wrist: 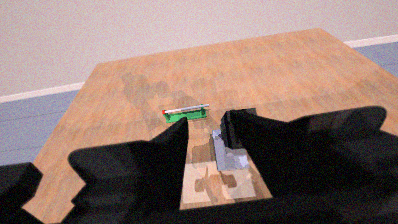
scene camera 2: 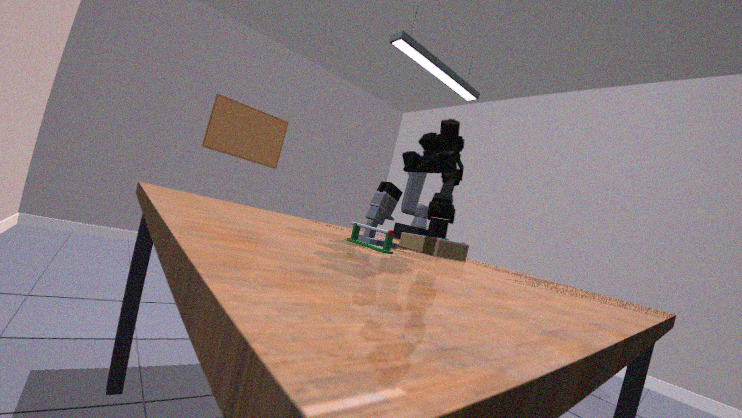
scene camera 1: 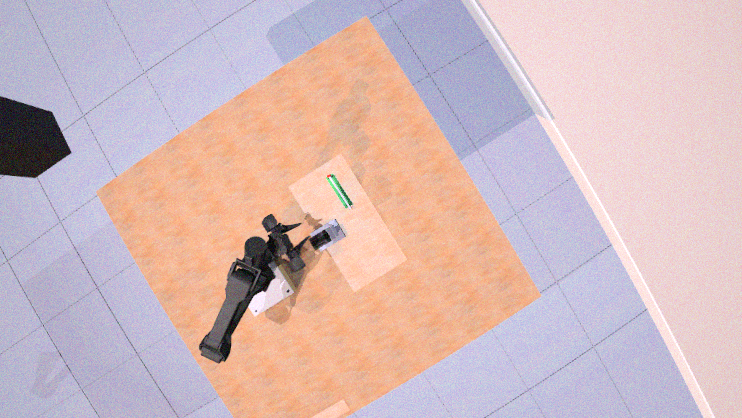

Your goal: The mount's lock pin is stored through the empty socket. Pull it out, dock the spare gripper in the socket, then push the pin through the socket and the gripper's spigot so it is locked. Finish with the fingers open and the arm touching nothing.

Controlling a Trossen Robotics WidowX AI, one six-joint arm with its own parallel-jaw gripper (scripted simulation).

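Note:
Scene camera 2 shows my gripper [scene camera 2: 409, 170]. The gripper is likewise visible in scene camera 1, at [scene camera 1: 305, 229], and in the wrist view, at [wrist: 208, 117].

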